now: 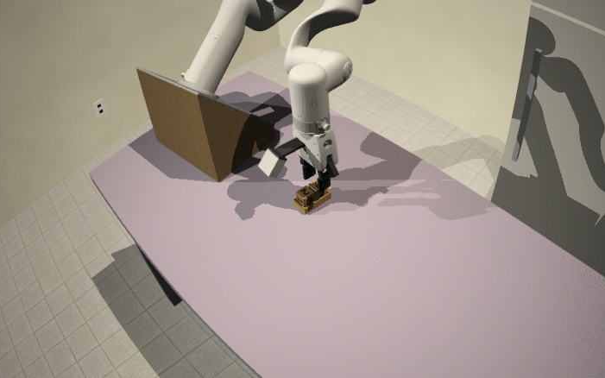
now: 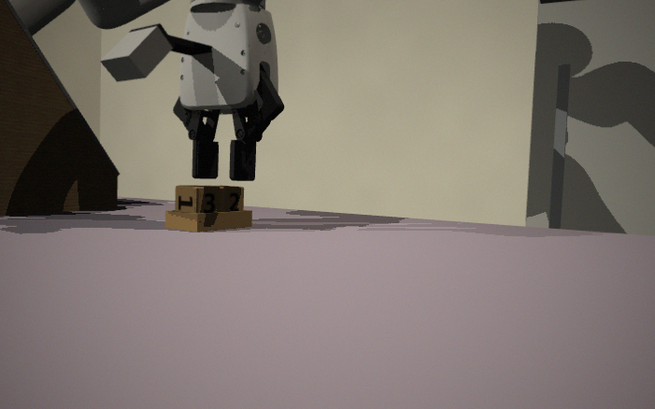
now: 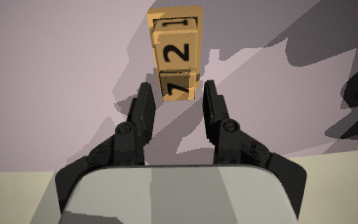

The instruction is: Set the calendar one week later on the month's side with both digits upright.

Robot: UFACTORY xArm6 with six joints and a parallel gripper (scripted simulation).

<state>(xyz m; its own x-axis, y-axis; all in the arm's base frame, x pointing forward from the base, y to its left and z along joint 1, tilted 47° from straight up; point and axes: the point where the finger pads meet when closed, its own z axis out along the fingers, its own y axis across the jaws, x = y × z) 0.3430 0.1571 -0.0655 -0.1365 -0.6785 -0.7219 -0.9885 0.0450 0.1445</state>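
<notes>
Right now my hand is 4 cm above the cube and 3 cm to the left of it. Round my hand: wooden calendar tray 6 cm below, 2 cm to the right.
</notes>
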